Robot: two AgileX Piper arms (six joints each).
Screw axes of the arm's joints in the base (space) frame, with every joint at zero. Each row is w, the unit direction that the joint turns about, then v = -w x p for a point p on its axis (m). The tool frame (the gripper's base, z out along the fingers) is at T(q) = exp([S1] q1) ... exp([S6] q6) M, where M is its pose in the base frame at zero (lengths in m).
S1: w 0 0 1 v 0 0 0
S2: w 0 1 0 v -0.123 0 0
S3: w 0 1 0 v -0.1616 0 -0.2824
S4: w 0.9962 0 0.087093 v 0 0.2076 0
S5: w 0 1 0 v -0.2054 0 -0.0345
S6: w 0.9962 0 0.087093 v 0 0.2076 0
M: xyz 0.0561 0 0.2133 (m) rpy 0 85.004 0 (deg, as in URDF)
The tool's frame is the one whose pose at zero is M.
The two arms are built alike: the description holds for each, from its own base.
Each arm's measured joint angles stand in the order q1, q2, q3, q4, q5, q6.
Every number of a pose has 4 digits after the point.
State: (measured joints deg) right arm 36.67 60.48 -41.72 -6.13 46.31 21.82; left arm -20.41 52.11 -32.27 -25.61 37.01 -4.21
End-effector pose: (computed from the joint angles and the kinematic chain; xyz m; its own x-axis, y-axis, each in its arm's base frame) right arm 0.1555 0.1071 0.2710 -0.8320 -0.2441 -0.4981 -0.3284 0.9404 0.0877; left arm 0.1442 -0.0789 0.2603 -0.8518 -0.1210 -0.5097 0.1486 0.8772 -0.4565
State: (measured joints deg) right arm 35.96 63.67 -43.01 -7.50 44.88 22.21; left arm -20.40 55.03 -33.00 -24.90 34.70 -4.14
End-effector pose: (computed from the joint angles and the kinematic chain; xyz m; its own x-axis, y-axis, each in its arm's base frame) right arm 0.1681 0.1116 0.2681 -0.8318 -0.2463 -0.4974 -0.3200 0.9450 0.0673; left arm 0.1552 -0.0810 0.2573 -0.8479 -0.1229 -0.5158 0.1397 0.8866 -0.4410
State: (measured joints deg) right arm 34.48 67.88 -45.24 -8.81 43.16 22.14; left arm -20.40 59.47 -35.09 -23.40 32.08 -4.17
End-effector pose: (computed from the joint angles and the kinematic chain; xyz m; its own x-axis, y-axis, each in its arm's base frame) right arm 0.1865 0.1165 0.2654 -0.8312 -0.2446 -0.4992 -0.3071 0.9506 0.0456; left arm 0.1729 -0.0848 0.2560 -0.8409 -0.1166 -0.5286 0.1356 0.9000 -0.4142
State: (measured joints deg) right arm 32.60 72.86 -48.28 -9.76 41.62 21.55; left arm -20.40 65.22 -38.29 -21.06 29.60 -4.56
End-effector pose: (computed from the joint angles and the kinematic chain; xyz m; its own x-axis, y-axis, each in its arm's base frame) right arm 0.2089 0.1214 0.2621 -0.8329 -0.2429 -0.4972 -0.2934 0.9557 0.0246; left arm 0.1961 -0.0901 0.2539 -0.8357 -0.1007 -0.5399 0.1335 0.9164 -0.3775
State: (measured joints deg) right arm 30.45 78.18 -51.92 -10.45 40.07 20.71; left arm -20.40 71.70 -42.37 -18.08 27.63 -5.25
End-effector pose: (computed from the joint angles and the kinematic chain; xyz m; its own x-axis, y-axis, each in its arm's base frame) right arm 0.2343 0.1254 0.2580 -0.8343 -0.2377 -0.4974 -0.2780 0.9606 0.0074; left arm 0.2227 -0.0968 0.2502 -0.8331 -0.0751 -0.5480 0.1358 0.9326 -0.3343
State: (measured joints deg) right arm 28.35 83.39 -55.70 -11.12 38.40 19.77; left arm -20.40 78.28 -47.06 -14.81 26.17 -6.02
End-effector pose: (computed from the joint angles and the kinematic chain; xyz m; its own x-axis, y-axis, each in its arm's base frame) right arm 0.2604 0.1281 0.2529 -0.8325 -0.2337 -0.5023 -0.2655 0.9641 -0.0085; left arm 0.2506 -0.1041 0.2455 -0.8299 -0.0429 -0.5562 0.1449 0.9462 -0.2892
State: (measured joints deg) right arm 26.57 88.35 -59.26 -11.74 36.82 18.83; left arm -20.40 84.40 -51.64 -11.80 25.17 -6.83
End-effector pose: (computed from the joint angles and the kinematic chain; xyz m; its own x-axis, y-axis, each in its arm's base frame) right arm 0.2849 0.1301 0.2457 -0.8304 -0.2343 -0.5056 -0.2580 0.9658 -0.0238; left arm 0.2767 -0.1114 0.2387 -0.8283 -0.0122 -0.5601 0.1545 0.9560 -0.2493
